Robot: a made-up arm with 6 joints.
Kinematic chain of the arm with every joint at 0, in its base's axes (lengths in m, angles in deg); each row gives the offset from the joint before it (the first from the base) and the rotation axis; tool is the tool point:
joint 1: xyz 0 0 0.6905 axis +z
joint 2: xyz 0.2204 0 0 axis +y
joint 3: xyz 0 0 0.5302 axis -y
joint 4: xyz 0 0 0.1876 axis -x
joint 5: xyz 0.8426 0 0 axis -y
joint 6: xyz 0.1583 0 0 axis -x
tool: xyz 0 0 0
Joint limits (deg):
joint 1: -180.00..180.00
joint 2: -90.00..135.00
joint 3: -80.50..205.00
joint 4: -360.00..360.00
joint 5: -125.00..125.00
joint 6: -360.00..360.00
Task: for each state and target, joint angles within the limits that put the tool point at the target. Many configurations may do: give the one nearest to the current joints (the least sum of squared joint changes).
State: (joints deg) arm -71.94 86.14 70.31 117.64 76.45 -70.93
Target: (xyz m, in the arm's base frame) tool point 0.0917 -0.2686 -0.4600
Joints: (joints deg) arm -93.53 132.22 13.51 136.40 81.88 -70.93
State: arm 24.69 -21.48 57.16 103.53 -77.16 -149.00
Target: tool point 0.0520 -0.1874 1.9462
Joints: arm 51.48 -40.16 36.06 92.90 -95.40 -149.00
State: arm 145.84 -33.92 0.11 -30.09 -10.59 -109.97
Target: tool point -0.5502 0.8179 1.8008
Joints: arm 123.68 -7.23 17.65 -30.08 -3.15 -109.97
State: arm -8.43 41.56 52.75 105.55 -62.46 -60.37
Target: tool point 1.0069 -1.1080 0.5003
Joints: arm -42.10 61.01 18.90 98.13 -69.67 -60.37
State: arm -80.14 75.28 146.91 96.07 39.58 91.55
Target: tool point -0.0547 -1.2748 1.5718
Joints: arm -96.62 85.06 132.69 97.16 36.12 91.55
